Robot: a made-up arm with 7 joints.
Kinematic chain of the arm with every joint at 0, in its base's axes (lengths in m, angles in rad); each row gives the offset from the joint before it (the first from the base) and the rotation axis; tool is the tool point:
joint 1: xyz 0 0 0.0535 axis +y
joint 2: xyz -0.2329 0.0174 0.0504 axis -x
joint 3: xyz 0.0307 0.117 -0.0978 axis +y
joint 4: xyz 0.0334 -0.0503 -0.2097 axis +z
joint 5: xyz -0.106 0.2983 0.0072 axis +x
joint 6: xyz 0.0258 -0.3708 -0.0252 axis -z
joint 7: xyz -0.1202 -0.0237 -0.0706 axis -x
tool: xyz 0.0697 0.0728 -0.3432
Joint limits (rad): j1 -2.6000..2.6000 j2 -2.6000..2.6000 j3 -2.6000..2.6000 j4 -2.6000..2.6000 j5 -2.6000..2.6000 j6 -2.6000..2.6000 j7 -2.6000..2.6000
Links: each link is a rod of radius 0.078 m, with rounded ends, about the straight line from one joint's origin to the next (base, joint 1, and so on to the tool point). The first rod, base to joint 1, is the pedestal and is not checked.
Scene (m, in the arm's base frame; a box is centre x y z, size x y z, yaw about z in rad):
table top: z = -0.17
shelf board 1: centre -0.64 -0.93 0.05 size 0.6 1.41 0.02 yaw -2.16
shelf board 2: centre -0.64 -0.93 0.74 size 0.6 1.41 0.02 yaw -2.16
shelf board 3: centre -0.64 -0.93 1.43 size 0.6 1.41 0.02 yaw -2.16
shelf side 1: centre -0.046 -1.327 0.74 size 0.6 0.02 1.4 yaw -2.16
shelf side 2: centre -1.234 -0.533 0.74 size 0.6 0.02 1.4 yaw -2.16
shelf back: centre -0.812 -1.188 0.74 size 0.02 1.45 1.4 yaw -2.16
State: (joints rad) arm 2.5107 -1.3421 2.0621 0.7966 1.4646 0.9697 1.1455
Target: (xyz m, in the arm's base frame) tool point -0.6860 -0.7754 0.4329
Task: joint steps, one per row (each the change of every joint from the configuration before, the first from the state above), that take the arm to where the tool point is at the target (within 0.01 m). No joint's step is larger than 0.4 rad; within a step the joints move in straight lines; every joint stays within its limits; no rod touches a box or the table.
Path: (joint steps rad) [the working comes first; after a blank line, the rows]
Joints at the target: 1.8432 1.1984 1.0376 -1.3466 1.9427 0.7737 0.5633
Straight joint move there: touches shelf board 2.

1: 0.0149 -0.0069 -0.3674 -0.0550 -0.0549 -0.0590 -0.1314
2: 0.0149 -0.0069 -0.3673 -0.0549 -0.0549 -0.0589 -0.1315
3: 0.0148 -0.0068 -0.3674 -0.0550 -0.0549 -0.0590 -0.1314
4: 0.0149 -0.0069 -0.3674 -0.0549 -0.0549 -0.0589 -0.1315
5: 0.0149 -0.0069 -0.3673 -0.0550 -0.0549 -0.0590 -0.1314
6: 0.0149 -0.0069 -0.3674 -0.0550 -0.0549 -0.0589 -0.1314
7: -0.1081 0.3689 0.1685 -0.2590 0.1154 0.0225 0.0294
8: -0.1081 0.3688 0.1686 -0.2591 0.1153 0.0225 0.0295
9: -0.1081 0.3688 0.1685 -0.2590 0.1154 0.0225 0.0295
10: -0.1081 0.3688 0.1685 -0.2591 0.1153 0.0226 0.0295
11: -0.1082 0.3689 0.1685 -0.2590 0.1154 0.0225 0.0295
12: -0.1081 0.3688 0.1686 -0.2591 0.1153 0.0225 0.0295
13: -0.1081 0.3688 0.1685 -0.2591 0.1154 0.0226 0.0295

